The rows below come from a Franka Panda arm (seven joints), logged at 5 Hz.
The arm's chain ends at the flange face. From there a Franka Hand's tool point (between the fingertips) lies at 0.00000 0.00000 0.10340 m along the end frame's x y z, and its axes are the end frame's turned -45 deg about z.
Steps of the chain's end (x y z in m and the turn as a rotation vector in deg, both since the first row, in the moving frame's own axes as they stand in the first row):
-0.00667 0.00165 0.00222 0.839 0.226 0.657
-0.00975 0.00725 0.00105 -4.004 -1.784 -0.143
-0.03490 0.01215 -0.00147 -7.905 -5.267 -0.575
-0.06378 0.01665 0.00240 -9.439 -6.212 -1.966
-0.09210 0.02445 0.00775 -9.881 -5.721 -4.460
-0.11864 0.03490 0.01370 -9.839 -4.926 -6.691
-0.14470 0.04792 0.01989 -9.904 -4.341 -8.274
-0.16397 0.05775 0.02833 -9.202 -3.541 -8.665
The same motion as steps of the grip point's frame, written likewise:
-0.00452 -0.00432 0.00221 0.433 0.753 0.657
-0.01940 0.00107 0.00075 -1.570 -4.093 -0.143
-0.04998 -0.01265 -0.00289 -1.865 -9.314 -0.575
-0.07664 -0.02889 0.00040 -2.282 -11.067 -1.966
-0.10197 -0.04180 0.00570 -2.942 -11.032 -4.460
-0.12689 -0.05190 0.01180 -3.474 -10.440 -6.691
-0.15370 -0.06010 0.01806 -3.934 -10.073 -8.274
-0.17236 -0.06672 0.02681 -4.003 -9.011 -8.665

